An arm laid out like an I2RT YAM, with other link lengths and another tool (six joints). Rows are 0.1 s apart.
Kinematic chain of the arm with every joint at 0, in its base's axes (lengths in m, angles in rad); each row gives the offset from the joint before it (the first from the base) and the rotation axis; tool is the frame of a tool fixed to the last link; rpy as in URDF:
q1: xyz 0 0 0.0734 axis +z
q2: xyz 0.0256 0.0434 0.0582 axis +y
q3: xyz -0.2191 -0.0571 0 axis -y
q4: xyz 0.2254 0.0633 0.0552 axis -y
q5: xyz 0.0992 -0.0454 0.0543 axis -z
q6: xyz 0.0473 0 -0.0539 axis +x
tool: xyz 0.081 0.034 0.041 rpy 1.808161 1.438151 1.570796
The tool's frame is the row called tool.
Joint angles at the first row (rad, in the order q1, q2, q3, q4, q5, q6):
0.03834, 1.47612, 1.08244, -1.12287, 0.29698, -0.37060
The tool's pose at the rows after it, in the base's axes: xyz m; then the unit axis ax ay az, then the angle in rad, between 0 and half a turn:
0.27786, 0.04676, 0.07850, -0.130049, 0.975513, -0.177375, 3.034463
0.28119, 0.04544, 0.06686, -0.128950, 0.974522, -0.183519, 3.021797
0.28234, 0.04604, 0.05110, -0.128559, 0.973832, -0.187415, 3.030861
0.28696, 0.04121, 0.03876, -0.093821, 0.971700, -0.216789, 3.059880
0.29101, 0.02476, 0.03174, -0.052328, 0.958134, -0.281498, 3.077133
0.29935, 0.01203, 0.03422, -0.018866, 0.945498, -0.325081, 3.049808
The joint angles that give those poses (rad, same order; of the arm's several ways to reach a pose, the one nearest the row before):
0.03870, 1.47610, 1.05190, -1.05917, 0.11311, -0.37100
0.03872, 1.48832, 1.01032, -0.99125, 0.12417, -0.37175
0.04598, 1.52229, 0.97451, -0.93063, 0.13371, -0.36258
0.06771, 1.56958, 0.97333, -0.90848, 0.19856, -0.26875
0.08411, 1.59782, 0.97333, -0.90198, 0.33475, -0.16919
0.08829, 1.60011, 0.97334, -0.87985, 0.42897, -0.10779

